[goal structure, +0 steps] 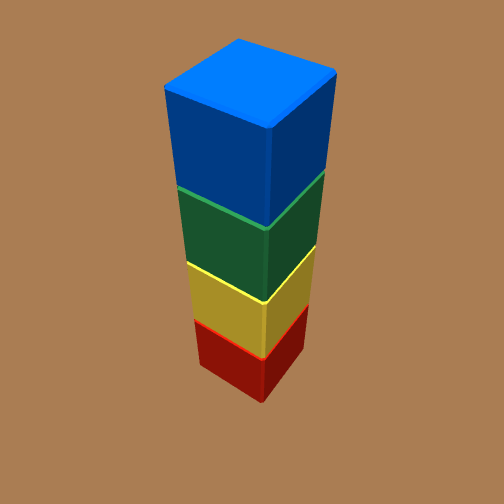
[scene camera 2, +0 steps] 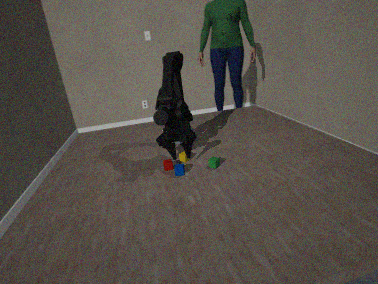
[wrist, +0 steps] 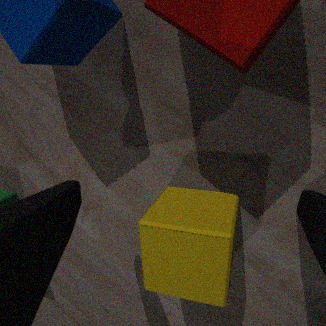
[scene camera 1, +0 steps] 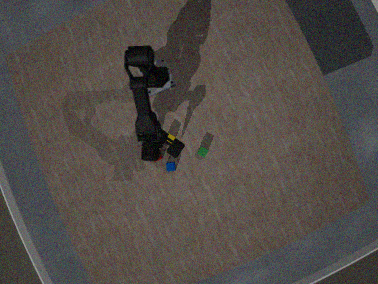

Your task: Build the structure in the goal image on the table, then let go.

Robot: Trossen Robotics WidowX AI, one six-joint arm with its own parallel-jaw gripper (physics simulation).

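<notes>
A yellow cube (scene camera 1: 171,137) (scene camera 2: 183,157) (wrist: 187,250) lies between the spread fingers in the wrist view, untouched by them. My gripper (scene camera 2: 182,158) (wrist: 191,196) is open and empty, low over the cubes. A red cube (scene camera 1: 160,158) (scene camera 2: 168,165) (wrist: 230,25) is mostly hidden under the arm in scene camera 1 and cut by the top edge in the wrist view. A blue cube (scene camera 1: 171,166) (scene camera 2: 179,170) (wrist: 30,25) stands beside the red one, apart from it. A green cube (scene camera 1: 202,151) (scene camera 2: 214,162) (wrist: 7,196) lies apart from the others, partly behind a finger in the wrist view.
The arm (scene camera 1: 142,102) (scene camera 2: 172,90) reaches over the cubes from its base. A standing person (scene camera 2: 227,40) in a green top is by the back wall (scene camera 2: 115,65). Long shadows of the arm fall across the wooden surface (scene camera 1: 260,165) (scene camera 2: 200,225).
</notes>
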